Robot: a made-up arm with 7 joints.
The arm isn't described. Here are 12 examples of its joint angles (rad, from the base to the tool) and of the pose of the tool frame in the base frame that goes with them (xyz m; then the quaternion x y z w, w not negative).
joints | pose
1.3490 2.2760 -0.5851 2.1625 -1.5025 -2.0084 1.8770 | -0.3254 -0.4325 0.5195 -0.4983 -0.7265 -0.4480 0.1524
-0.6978 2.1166 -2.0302 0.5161 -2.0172 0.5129 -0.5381 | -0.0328 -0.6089 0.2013 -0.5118 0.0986 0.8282 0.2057
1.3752 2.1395 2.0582 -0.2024 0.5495 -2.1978 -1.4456 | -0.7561 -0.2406 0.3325 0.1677 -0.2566 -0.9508 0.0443
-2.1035 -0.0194 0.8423 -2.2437 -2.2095 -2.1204 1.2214 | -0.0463 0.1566 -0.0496 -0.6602 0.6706 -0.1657 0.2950
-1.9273 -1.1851 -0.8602 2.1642 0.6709 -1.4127 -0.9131 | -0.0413 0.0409 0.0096 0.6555 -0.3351 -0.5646 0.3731
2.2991 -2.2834 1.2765 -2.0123 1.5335 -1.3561 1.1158 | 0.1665 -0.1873 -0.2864 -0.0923 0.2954 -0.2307 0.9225
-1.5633 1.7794 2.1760 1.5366 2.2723 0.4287 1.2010 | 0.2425 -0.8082 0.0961 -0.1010 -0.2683 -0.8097 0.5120
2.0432 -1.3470 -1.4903 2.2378 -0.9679 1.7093 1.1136 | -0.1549 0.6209 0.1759 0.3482 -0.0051 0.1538 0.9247
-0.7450 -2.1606 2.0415 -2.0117 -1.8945 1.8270 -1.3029 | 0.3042 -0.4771 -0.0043 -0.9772 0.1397 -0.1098 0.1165
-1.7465 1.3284 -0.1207 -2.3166 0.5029 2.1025 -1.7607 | 0.8632 -0.0153 -0.2833 0.4001 0.3566 -0.1044 0.8378
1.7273 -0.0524 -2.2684 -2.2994 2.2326 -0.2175 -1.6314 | -0.1386 0.5653 0.3886 -0.4114 -0.7382 -0.5344 0.0149
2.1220 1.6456 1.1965 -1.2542 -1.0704 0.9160 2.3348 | -0.0439 0.3198 0.6305 -0.4211 -0.8169 -0.0870 0.3845
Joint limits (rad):
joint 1: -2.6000..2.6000
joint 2: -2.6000..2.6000
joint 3: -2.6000..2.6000
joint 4: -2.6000..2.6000
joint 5: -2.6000..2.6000
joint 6: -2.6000..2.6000
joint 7: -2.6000..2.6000
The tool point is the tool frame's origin. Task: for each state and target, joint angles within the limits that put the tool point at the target. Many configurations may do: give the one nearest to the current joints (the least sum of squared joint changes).
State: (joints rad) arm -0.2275 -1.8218 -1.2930 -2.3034 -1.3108 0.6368 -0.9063
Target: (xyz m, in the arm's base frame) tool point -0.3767 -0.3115 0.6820
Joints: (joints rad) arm -0.2537 -1.8913 -1.3040 -2.2170 -1.2204 0.7206 -1.1017
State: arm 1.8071 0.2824 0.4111 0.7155 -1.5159 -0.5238 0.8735
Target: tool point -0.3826 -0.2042 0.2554
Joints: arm 2.4648 0.7766 0.4964 0.6341 -1.9003 -0.7254 0.4026
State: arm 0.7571 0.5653 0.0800 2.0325 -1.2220 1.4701 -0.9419
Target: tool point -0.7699 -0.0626 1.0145
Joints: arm 1.6645 0.7715 -0.0886 2.0901 -1.2286 1.9883 -1.4758
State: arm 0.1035 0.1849 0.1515 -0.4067 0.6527 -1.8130 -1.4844
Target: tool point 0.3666 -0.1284 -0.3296
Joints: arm -0.1593 0.1285 -0.2435 -0.2992 1.0950 -2.2045 -1.3560
